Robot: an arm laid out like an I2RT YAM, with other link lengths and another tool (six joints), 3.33 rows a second.
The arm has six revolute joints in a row. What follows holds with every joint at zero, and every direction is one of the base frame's. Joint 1 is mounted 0.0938 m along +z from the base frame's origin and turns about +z. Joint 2 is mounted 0.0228 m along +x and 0.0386 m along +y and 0.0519 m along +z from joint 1 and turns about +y. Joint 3 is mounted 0.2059 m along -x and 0.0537 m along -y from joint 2 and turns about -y. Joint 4 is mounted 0.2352 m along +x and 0.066 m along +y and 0.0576 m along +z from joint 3 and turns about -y. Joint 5 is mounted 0.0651 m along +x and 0.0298 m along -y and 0.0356 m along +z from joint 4 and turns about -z. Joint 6 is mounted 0.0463 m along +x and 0.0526 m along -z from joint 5 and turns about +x. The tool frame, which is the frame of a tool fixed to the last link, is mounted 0.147 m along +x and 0.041 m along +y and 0.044 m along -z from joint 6; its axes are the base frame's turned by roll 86.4, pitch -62 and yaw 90 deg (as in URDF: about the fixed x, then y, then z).
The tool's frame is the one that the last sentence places.
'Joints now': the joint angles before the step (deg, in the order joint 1, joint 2, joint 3, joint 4, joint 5, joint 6). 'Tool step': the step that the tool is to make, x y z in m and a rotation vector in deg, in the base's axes. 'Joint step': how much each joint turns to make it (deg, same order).
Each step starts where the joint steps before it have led.
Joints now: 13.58, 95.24, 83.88, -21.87, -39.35, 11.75
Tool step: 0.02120, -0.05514, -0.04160, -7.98, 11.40, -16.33
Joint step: -4.17, 0.28, 0.03, -10.44, 12.95, 3.87
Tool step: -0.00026, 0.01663, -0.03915, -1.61, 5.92, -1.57
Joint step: 3.45, 5.58, 0.00, 0.96, 3.79, 3.65
